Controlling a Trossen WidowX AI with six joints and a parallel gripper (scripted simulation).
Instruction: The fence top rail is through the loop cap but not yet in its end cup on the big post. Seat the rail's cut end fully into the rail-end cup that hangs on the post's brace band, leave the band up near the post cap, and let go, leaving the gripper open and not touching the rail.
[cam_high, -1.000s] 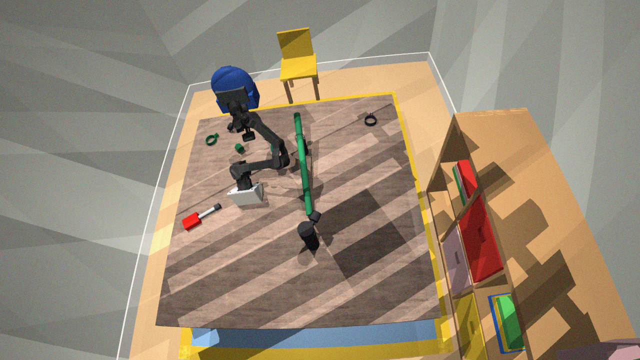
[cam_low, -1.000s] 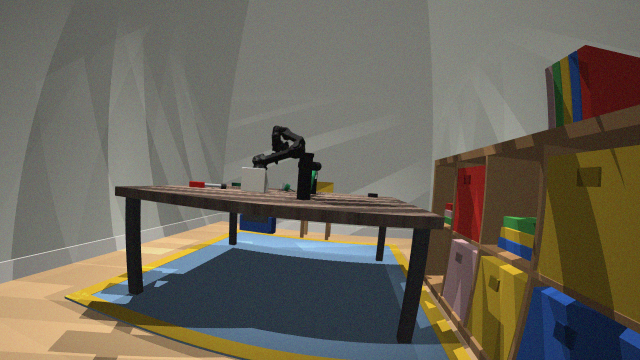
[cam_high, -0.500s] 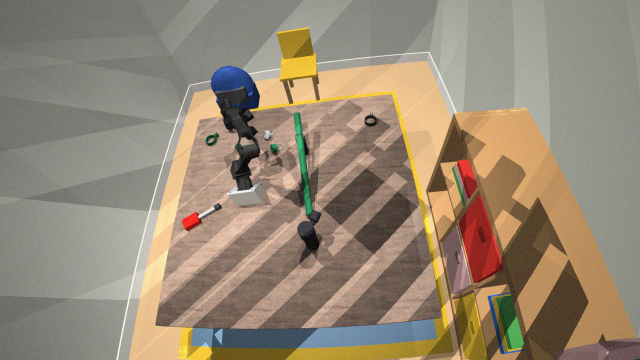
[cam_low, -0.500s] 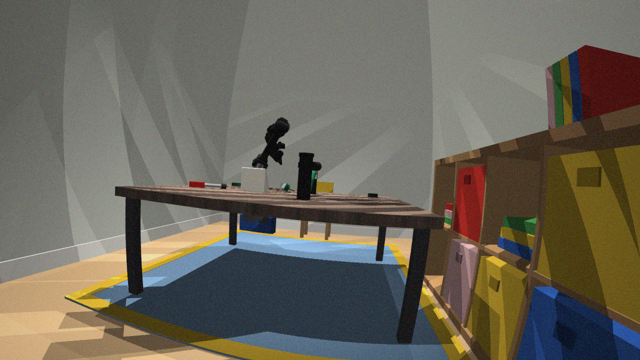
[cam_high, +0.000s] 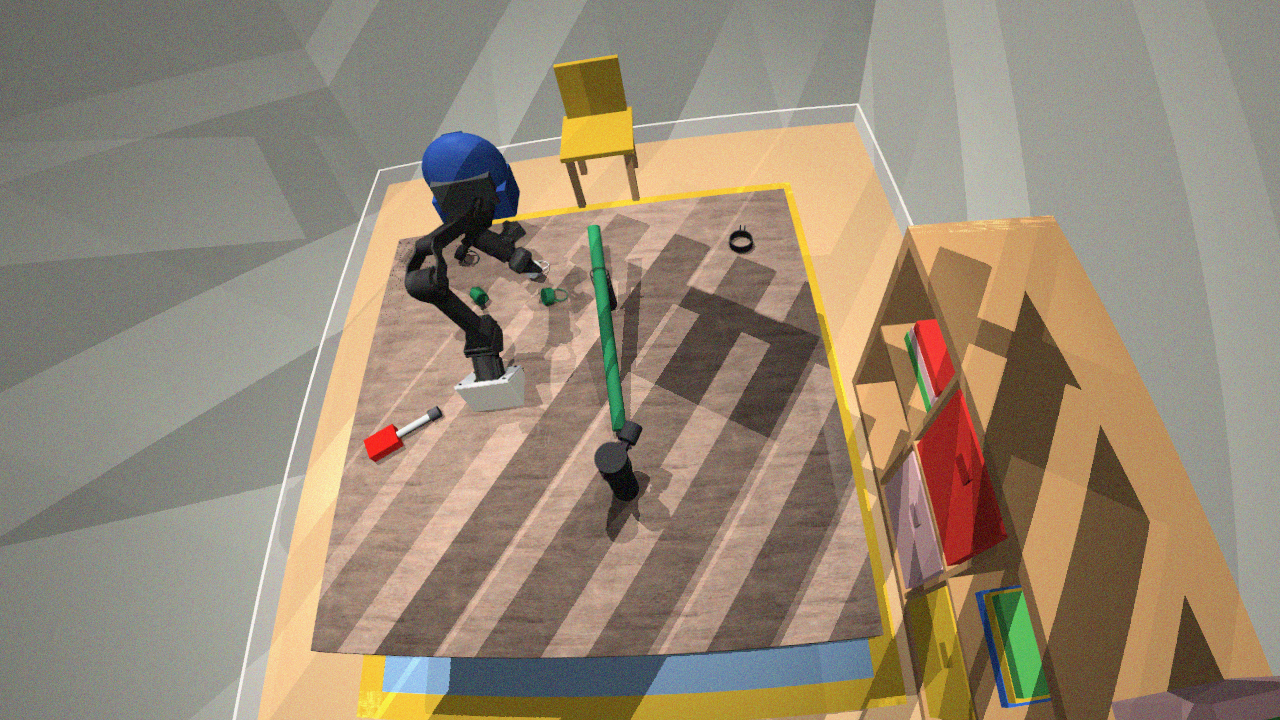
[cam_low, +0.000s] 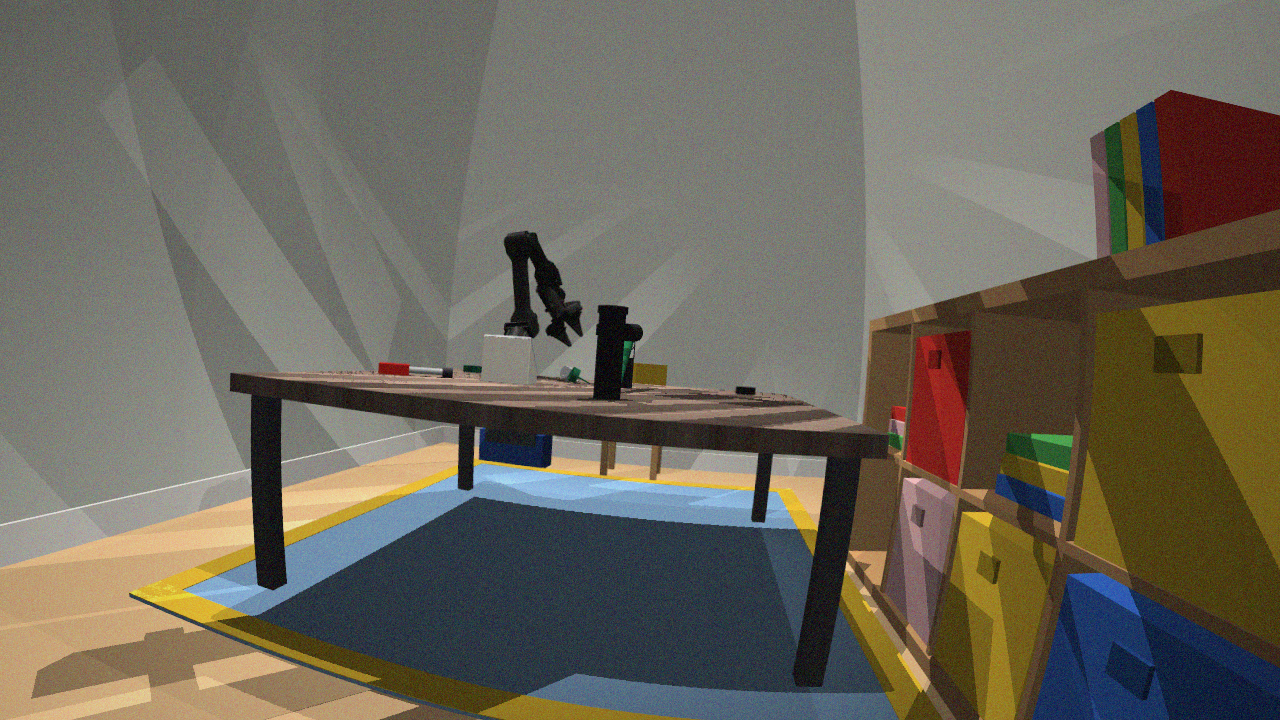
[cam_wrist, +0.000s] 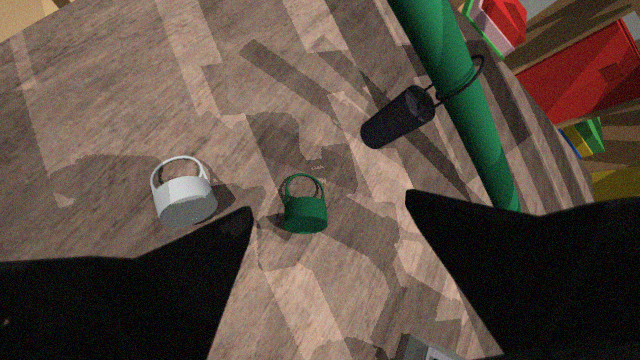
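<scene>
My gripper tip is now 53 cm to the left of the dark rail-end cup, 24 cm short of it and 2 cm below it. From my gripper tip the other things lie so: red-handled tool 39 cm to the right, 37 cm behind, 12 cm below; then white cap 12 cm below, 11 cm to the left, 3 cm behind.
</scene>
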